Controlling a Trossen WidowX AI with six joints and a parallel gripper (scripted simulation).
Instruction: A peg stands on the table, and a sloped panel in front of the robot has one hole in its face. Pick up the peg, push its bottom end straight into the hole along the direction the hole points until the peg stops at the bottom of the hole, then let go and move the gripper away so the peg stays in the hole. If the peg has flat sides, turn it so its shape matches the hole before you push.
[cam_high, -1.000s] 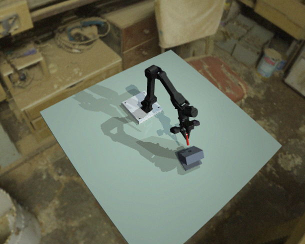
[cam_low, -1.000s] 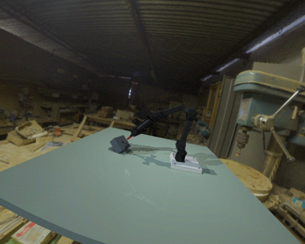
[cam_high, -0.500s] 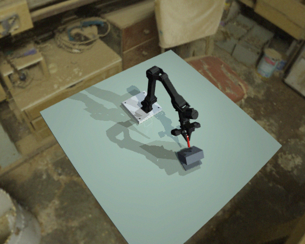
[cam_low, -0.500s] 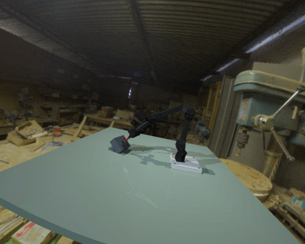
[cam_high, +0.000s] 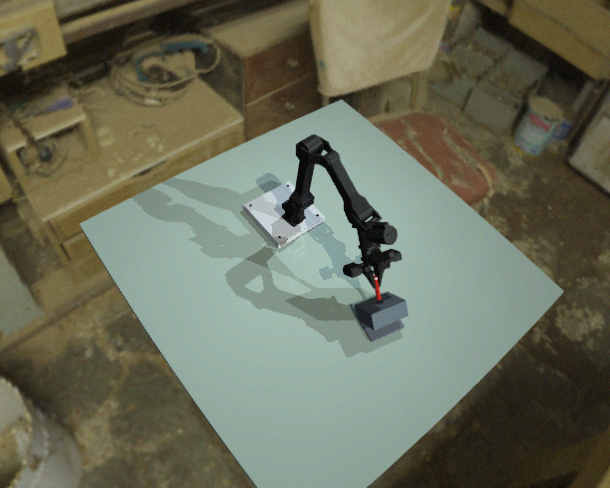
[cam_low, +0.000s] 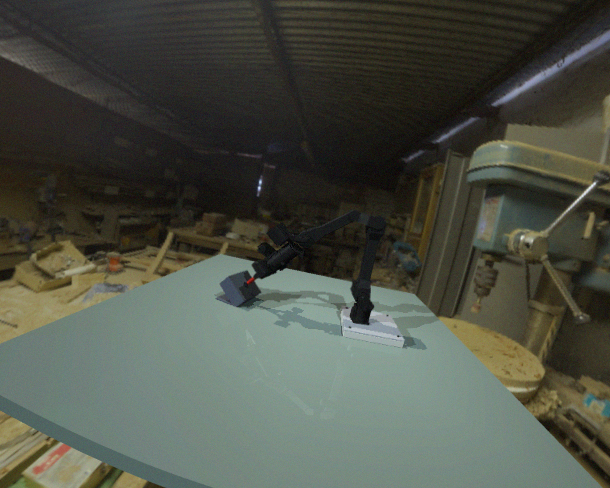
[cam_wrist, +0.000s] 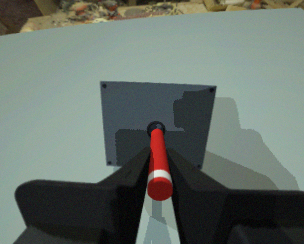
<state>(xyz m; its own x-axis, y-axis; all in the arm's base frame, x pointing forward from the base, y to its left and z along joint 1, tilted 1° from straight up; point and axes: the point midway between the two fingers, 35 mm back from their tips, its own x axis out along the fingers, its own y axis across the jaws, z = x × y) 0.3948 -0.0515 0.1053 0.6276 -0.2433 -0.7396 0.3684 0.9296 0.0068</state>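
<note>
My gripper tip is 1 cm below the red peg and 1 cm past it. The rest, counted from my gripper tip: grey sloped panel 6 cm below, 5 cm ahead, 2 cm to the right.
</note>
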